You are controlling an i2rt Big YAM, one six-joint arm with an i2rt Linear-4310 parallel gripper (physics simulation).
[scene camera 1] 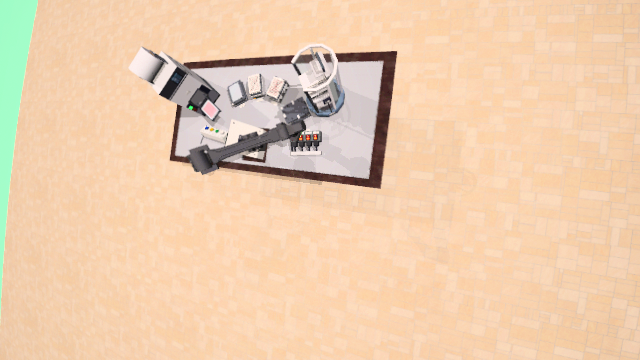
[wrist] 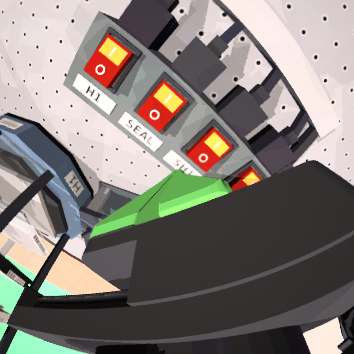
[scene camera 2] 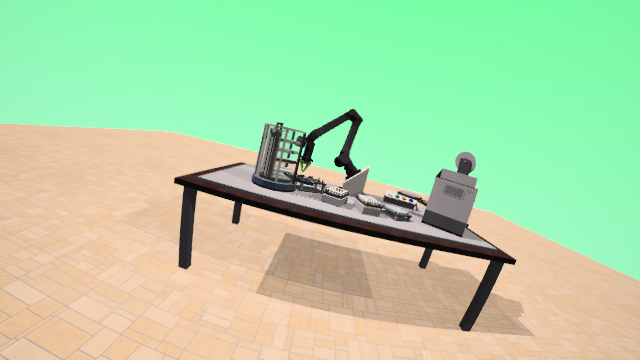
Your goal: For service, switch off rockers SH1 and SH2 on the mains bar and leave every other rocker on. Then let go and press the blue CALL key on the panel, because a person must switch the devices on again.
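Frame: origin at the arm's base, x ahead, y left, z up, level; centimetres.
Seen in the pictures: gripper, fingertip midpoint: (scene camera 1: 300,133) (wrist: 179,176) (scene camera 2: 302,172); arm's base, link origin: (scene camera 2: 353,175).
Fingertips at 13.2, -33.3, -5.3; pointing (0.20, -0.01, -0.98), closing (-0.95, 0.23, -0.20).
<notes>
Offsets run from my fingertips to a thing's middle, as dx, dy, dz. "spot": to the spot under its first point.
The grey mains bar (scene camera 1: 305,151) (wrist: 84,42) lies on the table with a row of red rockers. In the wrist view the rockers H1 {-0.3, -9.5, -2.4} (wrist: 107,60), SEAL {-1.3, -4.6, -2.4} (wrist: 161,105) and SH1 {-2.3, +0.3, -2.4} (wrist: 208,149) all show a lit yellow I side. SH2 {-3.3, +5.2, -2.4} (wrist: 246,178) is mostly hidden behind my gripper; its visible part is lit too. My gripper (wrist: 179,176) (scene camera 2: 305,166) (scene camera 1: 295,111) is shut and empty. Its green tips hang above the bar's near edge, by the SH1 label. The button panel {-9.9, +68.9, -2.9} (scene camera 1: 213,133) (scene camera 2: 399,198) with the blue key {-6.9, +76.1, -0.7} (scene camera 1: 206,127) sits far to the left.
A tall carousel rack {+26.8, -9.5, +10.1} (scene camera 1: 313,46) (scene camera 2: 263,152) with a blue base {spot: +14.9, -11.9, -4.1} (wrist: 31,140) stands right next to my gripper. A label printer {+18.9, +93.1, +15.7} (scene camera 1: 178,82) (scene camera 2: 449,203), three trays {+29.7, +43.0, -0.9} (scene camera 1: 255,85) and a slanted white board (scene camera 1: 243,129) (scene camera 2: 356,181) stand further along the table.
</notes>
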